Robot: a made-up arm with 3 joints.
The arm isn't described. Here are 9 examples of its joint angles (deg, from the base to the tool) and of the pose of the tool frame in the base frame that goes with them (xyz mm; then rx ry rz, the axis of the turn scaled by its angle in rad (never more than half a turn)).
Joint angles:
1: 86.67 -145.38 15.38
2: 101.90 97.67 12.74
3: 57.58 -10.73 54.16
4: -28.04 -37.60 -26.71
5: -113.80 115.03 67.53
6: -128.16 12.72 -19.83
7: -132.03 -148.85 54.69
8: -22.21 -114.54 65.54
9: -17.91 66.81 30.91
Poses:
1: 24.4 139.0 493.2 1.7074 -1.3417 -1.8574
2: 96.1 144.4 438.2 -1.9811 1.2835 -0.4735
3: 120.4 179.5 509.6 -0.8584 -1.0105 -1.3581
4: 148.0 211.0 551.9 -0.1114 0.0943 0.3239
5: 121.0 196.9 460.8 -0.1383 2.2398 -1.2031
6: 20.7 196.1 512.7 -0.4383 -1.1308 1.7768
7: 125.5 218.6 511.9 0.6467 1.3136 0.2636
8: 111.2 149.3 528.4 1.2723 -0.2560 -1.2676
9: 106.5 208.1 461.4 -1.4058 -1.3121 0.4324
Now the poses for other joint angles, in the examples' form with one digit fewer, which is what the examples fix.
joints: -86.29 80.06 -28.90
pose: 73 247 451 -1.571 -1.571 0.525
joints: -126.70 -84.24 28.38
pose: 104 212 545 0.798 0.476 1.251
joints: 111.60 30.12 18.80
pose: 121 133 491 -1.426 0.605 -1.672
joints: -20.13 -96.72 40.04
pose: 121 145 534 1.085 -0.273 -0.759
